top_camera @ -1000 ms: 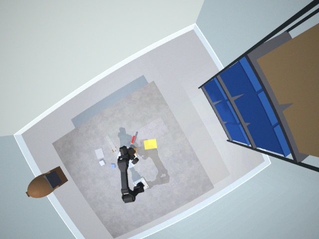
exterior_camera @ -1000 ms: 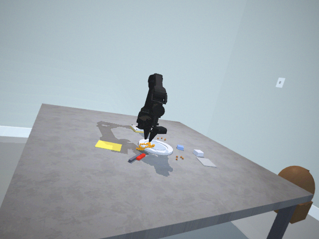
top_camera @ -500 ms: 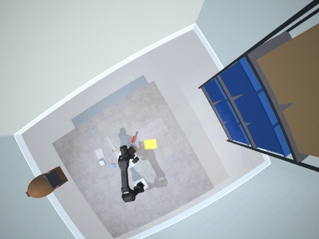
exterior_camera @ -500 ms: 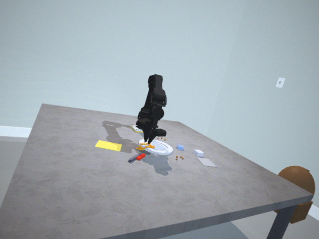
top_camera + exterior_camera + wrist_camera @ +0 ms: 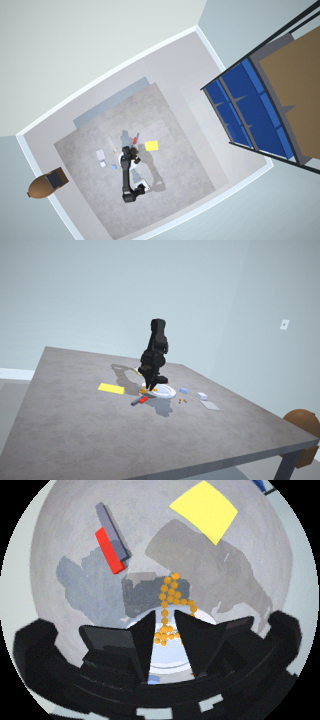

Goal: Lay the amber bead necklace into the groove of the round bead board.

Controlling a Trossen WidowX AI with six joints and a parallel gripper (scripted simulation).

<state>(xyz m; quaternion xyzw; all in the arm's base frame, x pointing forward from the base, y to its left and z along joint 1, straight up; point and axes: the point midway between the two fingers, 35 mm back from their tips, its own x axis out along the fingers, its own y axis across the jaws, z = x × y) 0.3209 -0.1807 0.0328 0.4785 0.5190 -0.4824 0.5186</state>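
Right now the round white bead board is 90 mm to the left of my gripper tip, 20 mm behind it and 10 mm below it. Round my gripper tip: yellow sheet: 180 mm to the right, 70 mm behind, 20 mm below; then blue block: 260 mm to the left, 10 mm below, 10 mm ahead; then grey tool: 100 mm to the right, 80 mm ahead, 10 mm below.
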